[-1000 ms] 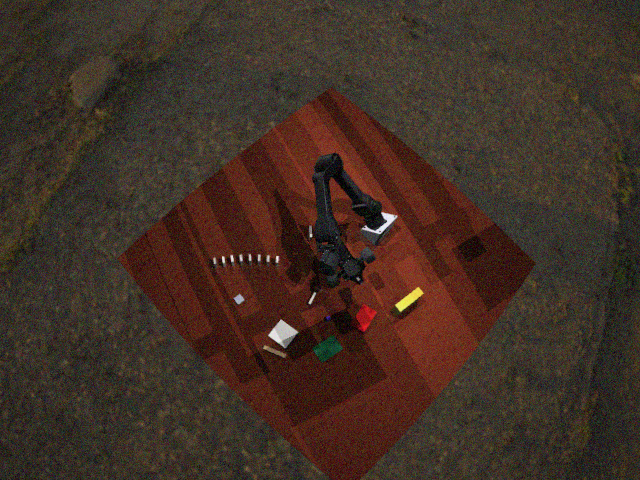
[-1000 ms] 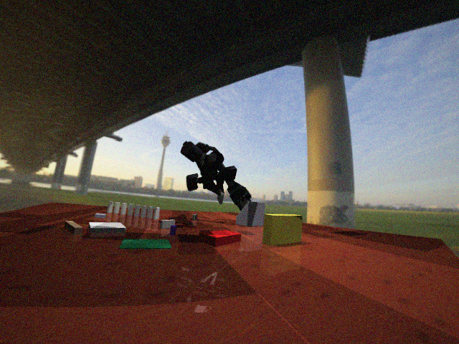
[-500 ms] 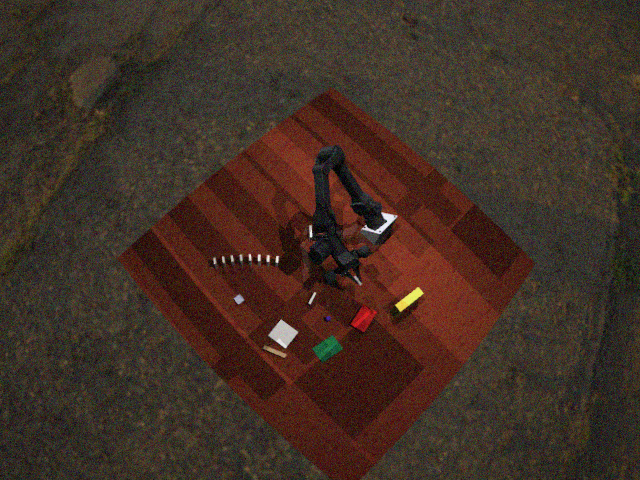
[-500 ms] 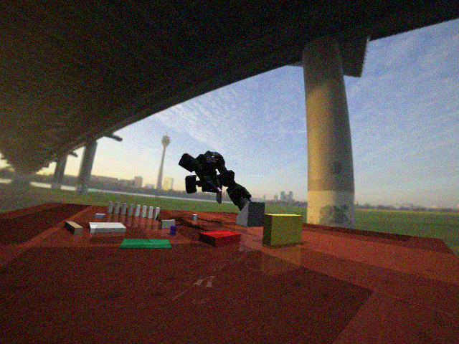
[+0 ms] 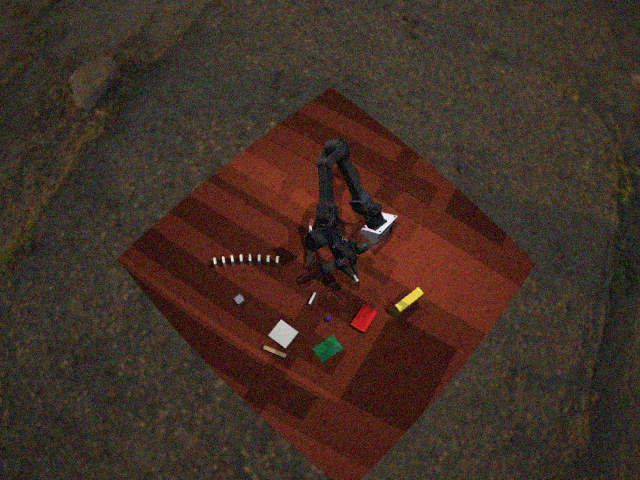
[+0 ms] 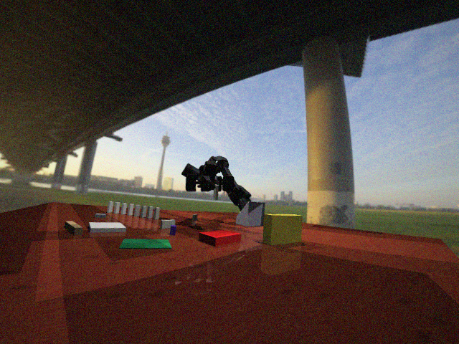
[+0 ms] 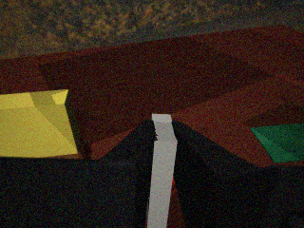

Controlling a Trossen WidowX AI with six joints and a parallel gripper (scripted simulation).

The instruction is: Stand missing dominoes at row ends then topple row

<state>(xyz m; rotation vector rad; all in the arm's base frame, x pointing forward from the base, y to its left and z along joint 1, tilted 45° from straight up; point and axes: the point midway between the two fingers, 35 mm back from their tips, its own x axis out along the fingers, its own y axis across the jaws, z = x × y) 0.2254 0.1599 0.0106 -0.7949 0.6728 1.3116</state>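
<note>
My gripper tip is now 30 mm short of the red block, 110 mm to the right of it and 140 mm above it. From my gripper tip the other things lie so: green tile 210 mm ahead, 120 mm to the left, 150 mm below; then yellow block 140 mm behind, 170 mm to the left, 110 mm below; then purple piece 140 mm ahead, 30 mm to the left, 140 mm below.
</note>
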